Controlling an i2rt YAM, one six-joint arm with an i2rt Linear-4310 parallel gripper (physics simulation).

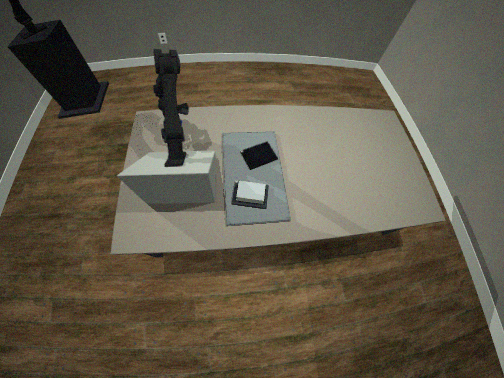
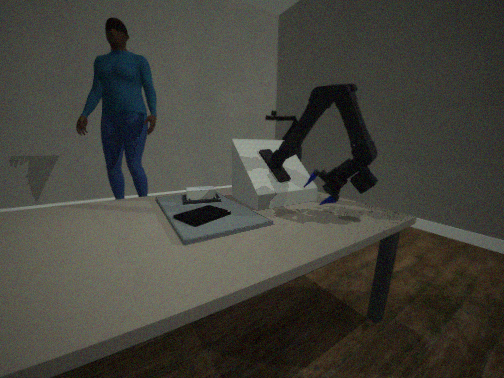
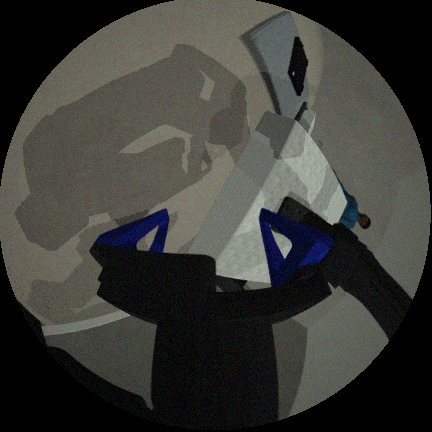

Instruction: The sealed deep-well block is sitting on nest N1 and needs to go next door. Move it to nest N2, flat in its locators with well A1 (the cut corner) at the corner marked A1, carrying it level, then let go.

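Places are measured from the arm's base along level axes (x ahead, y left, z up), in millimetres.
Where they show: gripper, fingertip midpoint: (image 2: 311, 195) (image 3: 213, 213); arm's base at its link origin: (image 1: 176, 159) (image 2: 274, 165).
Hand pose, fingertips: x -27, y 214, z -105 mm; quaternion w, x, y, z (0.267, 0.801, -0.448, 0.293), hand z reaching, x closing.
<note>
Things, the pixels of their top centre, and the offset from my fingertips. Level surfaces: height alone.
- sealed deep-well block at its top centre: (image 3: 310, 128) (image 1: 251, 190) (image 2: 200, 188) dy -352, dx +343, dz +4 mm
- dark nest at its top centre: (image 2: 200, 195) (image 1: 250, 193) dy -352, dx +343, dz -28 mm
- board at its top centre: (image 3: 298, 95) (image 2: 204, 207) (image 1: 253, 172) dy -231, dx +376, dz -49 mm
- beige table at its surface level: dz -63 mm
The sealed deep-well block (image 1: 251, 191) (image 2: 200, 193) is a pale, white-topped block sitting in a dark nest (image 1: 242, 203) (image 2: 188, 201) on the grey-blue board. A second, flat black nest (image 1: 259, 155) (image 2: 202, 215) (image 3: 298, 66) lies beside it on the same board, turned at an angle, with no block on it. Which nest is labelled N1 or N2, and the cut corner, are too small to read. My gripper (image 2: 317, 191) (image 3: 213, 213) is open, with its blue fingers wide apart and empty, beside the white wedge base and well away from the block.
The board (image 1: 256, 213) (image 2: 186, 238) (image 3: 272, 45) lies on the beige table (image 1: 340, 160) (image 2: 90, 265). The white wedge base (image 1: 172, 187) (image 2: 245, 172) (image 3: 225, 202) carries the arm and stands beside the board. A person (image 2: 122, 95) stands behind the table. A dark pedestal (image 1: 57, 65) stands on the floor beyond.
</note>
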